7 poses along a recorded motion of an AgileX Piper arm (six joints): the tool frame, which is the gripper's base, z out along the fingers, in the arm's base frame.
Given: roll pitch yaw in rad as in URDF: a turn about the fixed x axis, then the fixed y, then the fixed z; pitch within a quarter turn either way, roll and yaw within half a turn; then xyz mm.
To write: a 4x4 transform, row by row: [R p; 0 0 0 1], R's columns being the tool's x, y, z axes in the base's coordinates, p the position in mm. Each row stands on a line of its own. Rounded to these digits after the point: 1 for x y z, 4 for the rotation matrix.
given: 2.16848 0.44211 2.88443 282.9 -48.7 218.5
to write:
-0.8741 -0.1989 0.4431 282.9
0.2299 0.6342 0.7382 -48.7
-0.4278 0.7472 -0.5086 218.5
0 0 0 1

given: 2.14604 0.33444 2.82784 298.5 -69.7 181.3
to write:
-0.8985 -0.0941 0.4288 298.5
0.2915 0.6025 0.7430 -69.7
-0.3282 0.7926 -0.5139 181.3
0 0 0 1

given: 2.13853 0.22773 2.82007 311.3 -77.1 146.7
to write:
-0.9243 -0.0107 0.3816 311.3
0.3079 0.5703 0.7616 -77.1
-0.2258 0.8214 -0.5238 146.7
0 0 0 1

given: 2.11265 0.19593 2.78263 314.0 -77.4 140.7
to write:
-0.9183 0.0250 0.3950 314.0
0.3446 0.5414 0.7669 -77.4
-0.1947 0.8404 -0.5059 140.7
0 0 0 1

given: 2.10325 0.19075 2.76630 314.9 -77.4 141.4
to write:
-0.9135 0.0341 0.4054 314.9
0.3599 0.5322 0.7663 -77.4
-0.1896 0.8459 -0.4984 141.4
0 0 0 1

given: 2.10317 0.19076 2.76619 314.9 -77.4 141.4
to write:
-0.9135 0.0341 0.4054 314.9
0.3600 0.5321 0.7663 -77.4
-0.1896 0.8460 -0.4984 141.4
0 0 0 1

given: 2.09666 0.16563 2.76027 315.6 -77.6 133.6
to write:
-0.9155 0.0544 0.3987 315.6
0.3671 0.5190 0.7720 -77.6
-0.1649 0.8531 -0.4951 133.6
0 0 0 1

